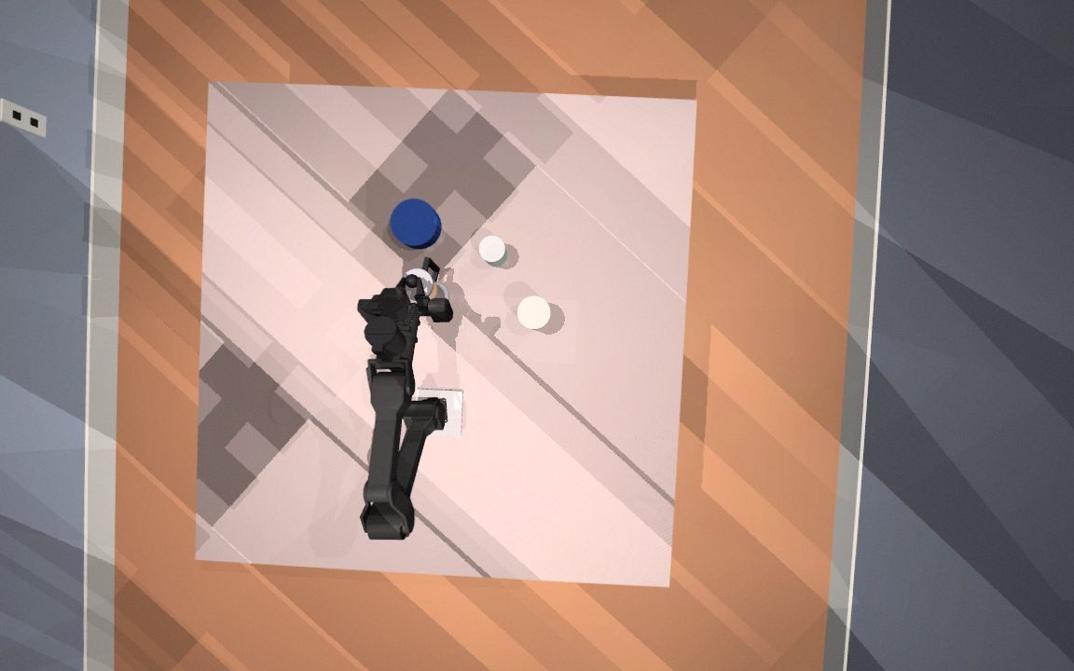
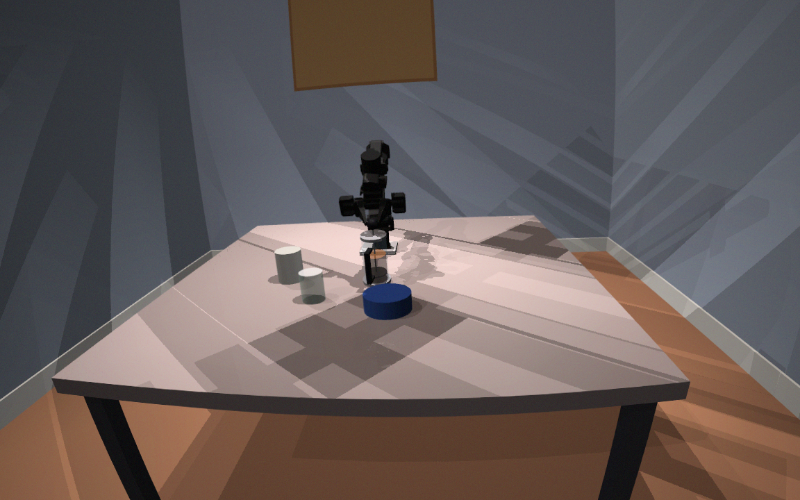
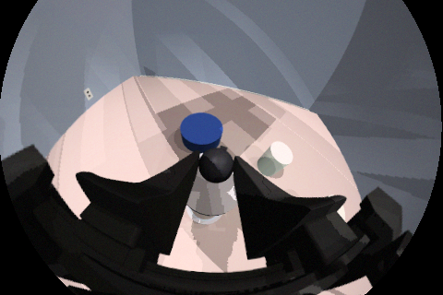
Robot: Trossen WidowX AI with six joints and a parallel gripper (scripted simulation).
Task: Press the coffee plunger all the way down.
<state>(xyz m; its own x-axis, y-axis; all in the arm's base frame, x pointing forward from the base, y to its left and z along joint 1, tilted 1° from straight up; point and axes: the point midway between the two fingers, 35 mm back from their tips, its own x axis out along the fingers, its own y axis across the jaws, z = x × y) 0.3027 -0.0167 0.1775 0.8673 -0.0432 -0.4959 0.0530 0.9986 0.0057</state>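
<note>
The coffee press lies 9 cm below my gripper tip.
</note>
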